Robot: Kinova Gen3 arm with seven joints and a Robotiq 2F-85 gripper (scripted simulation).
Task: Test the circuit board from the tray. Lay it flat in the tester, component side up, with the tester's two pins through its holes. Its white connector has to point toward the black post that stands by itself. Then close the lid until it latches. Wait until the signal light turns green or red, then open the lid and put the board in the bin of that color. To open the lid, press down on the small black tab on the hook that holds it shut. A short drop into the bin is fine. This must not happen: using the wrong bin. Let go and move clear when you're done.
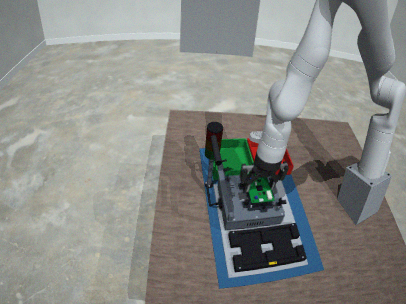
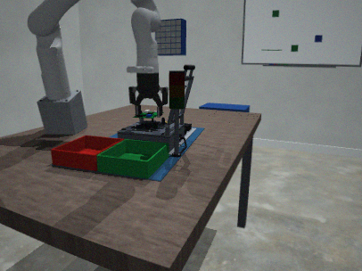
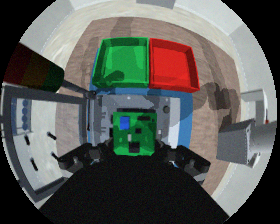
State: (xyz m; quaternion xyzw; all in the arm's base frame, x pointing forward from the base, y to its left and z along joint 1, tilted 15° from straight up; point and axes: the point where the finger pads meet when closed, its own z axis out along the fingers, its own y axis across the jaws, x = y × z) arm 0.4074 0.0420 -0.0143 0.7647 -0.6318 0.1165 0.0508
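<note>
The clear lid is 12 cm ahead of my hand, 8 cm above it and 2 cm to the left of it. Round my hand: green circuit board (right at my hand); then red bin (22 cm to the right, 9 cm below, 7 cm behind); then green bin (19 cm to the right, 9 cm below, 8 cm ahead).
</note>
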